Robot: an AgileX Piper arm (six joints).
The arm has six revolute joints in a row. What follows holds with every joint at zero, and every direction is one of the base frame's.
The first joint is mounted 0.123 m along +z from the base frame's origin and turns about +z.
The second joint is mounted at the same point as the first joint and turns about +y.
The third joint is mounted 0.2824 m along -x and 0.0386 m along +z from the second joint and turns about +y.
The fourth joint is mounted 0.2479 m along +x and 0.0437 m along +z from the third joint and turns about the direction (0.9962, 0, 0.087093).
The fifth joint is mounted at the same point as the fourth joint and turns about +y.
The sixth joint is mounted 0.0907 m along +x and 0.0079 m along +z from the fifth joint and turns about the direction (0.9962, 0, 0.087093).
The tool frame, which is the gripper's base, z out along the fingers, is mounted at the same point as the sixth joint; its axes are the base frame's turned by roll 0, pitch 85.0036 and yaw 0 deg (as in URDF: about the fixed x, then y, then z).
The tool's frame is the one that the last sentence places.
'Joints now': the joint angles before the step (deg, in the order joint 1, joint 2, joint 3, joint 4, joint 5, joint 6). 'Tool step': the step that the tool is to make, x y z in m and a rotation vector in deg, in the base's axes. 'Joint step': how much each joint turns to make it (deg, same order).
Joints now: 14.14 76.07 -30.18 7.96 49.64 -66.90
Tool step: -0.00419 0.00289 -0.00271 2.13 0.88 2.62
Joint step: 0.09 0.00 0.89 2.98 0.00 -4.53
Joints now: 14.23 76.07 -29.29 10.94 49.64 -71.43
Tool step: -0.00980 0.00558 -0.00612 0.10 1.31 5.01
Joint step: 2.56 0.00 1.80 0.52 -0.15 -2.86
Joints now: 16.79 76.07 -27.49 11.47 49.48 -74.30
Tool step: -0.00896 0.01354 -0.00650 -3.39 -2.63 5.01
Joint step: 7.88 0.00 1.67 -4.94 -3.67 5.95
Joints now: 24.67 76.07 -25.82 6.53 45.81 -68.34
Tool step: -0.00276 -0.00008 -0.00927 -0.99 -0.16 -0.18
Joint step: 0.94 1.34 1.65 -1.05 -2.85 1.68
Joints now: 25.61 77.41 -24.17 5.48 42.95 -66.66
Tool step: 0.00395 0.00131 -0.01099 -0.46 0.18 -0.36
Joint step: 0.00 3.34 0.49 -0.12 -3.50 0.24
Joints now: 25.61 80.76 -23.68 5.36 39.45 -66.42
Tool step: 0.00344 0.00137 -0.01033 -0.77 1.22 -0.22
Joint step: 0.00 3.57 0.00 0.00 -2.15 0.10
